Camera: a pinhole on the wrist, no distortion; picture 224 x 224 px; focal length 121.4 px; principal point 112.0 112.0 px. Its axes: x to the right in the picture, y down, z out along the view. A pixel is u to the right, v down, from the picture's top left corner.
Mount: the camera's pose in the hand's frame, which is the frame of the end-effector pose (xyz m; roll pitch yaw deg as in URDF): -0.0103 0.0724 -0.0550 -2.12 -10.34 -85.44
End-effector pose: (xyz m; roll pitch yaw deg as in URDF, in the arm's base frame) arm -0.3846 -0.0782 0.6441 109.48 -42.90 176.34
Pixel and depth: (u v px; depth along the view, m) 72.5 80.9 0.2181
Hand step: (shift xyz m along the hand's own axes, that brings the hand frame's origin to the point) -0.0666 0.1776 0.1487
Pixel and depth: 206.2 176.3 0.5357
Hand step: 0.3171 -0.2172 0.5359
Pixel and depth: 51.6 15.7 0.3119
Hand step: -0.2620 0.2632 0.2328
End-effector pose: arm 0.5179 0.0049 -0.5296 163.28 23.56 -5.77
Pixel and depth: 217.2 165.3 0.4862
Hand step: 0.2464 -0.2369 0.4908
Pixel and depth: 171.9 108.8 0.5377
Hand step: 0.0085 -0.0911 0.5217
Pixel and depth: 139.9 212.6 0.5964
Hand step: 0.5065 0.0824 0.5379
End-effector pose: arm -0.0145 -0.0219 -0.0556 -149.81 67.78 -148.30
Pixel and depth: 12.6 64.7 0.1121
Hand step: -0.0585 0.1796 0.0403
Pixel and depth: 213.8 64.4 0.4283
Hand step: -0.1399 -0.2142 0.4366
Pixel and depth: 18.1 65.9 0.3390
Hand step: -0.1514 0.3818 0.2359
